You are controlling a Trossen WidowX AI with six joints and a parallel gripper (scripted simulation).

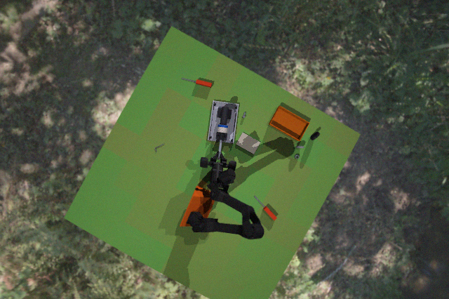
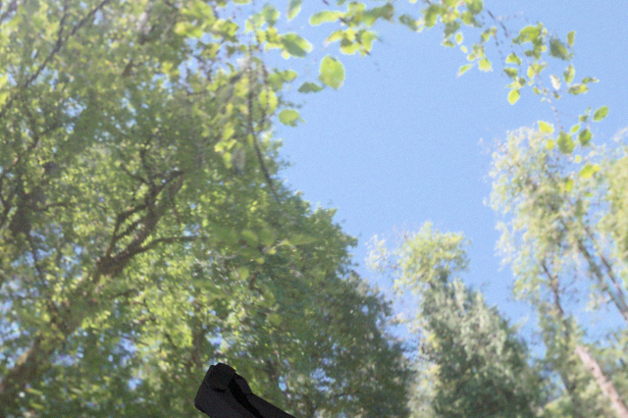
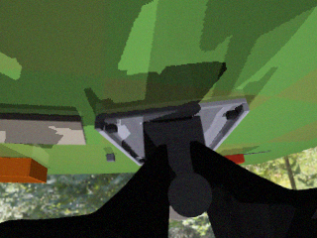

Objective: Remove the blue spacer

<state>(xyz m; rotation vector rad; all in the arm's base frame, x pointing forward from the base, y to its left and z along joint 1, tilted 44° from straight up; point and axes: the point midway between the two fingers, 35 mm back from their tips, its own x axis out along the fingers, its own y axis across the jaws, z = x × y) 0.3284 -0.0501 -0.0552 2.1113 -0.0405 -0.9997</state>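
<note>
Now: the grey shaft 50 mm ahead of my gripper tip, 10 mm to the left of it and 20 mm above it. From my gripper tip the other things lie so: beige plate (110 mm ahead, 130 mm to the right, 50 mm below); orange tray (310 mm ahead, 300 mm to the right, 50 mm below); blue spacer (140 mm ahead, 40 mm to the left, 20 mm above).
</note>
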